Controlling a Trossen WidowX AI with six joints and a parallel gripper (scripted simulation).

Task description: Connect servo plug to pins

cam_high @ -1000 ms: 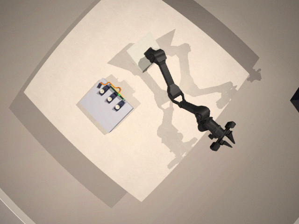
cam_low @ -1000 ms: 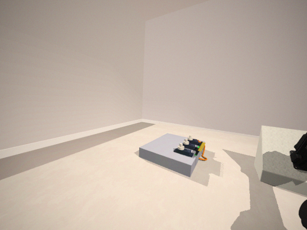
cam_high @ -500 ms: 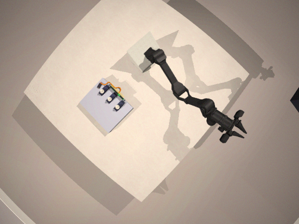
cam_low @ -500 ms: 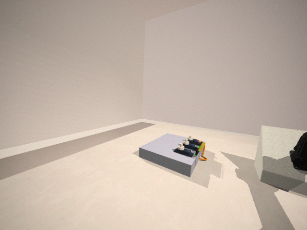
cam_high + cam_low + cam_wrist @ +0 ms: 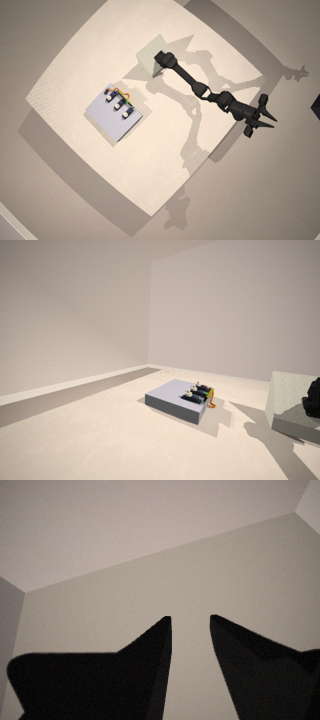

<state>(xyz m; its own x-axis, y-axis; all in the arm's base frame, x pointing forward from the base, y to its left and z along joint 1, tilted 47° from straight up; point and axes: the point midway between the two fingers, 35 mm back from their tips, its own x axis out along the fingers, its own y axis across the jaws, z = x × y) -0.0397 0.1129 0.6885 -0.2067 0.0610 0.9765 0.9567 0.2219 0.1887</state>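
The green band is 36 cm ahead of my gripper tip, 56 cm to the right of it and 43 cm below it. From my gripper tip the other things lie so: grey-blue holder (52 cm ahead, 59 cm to the right, 48 cm below).
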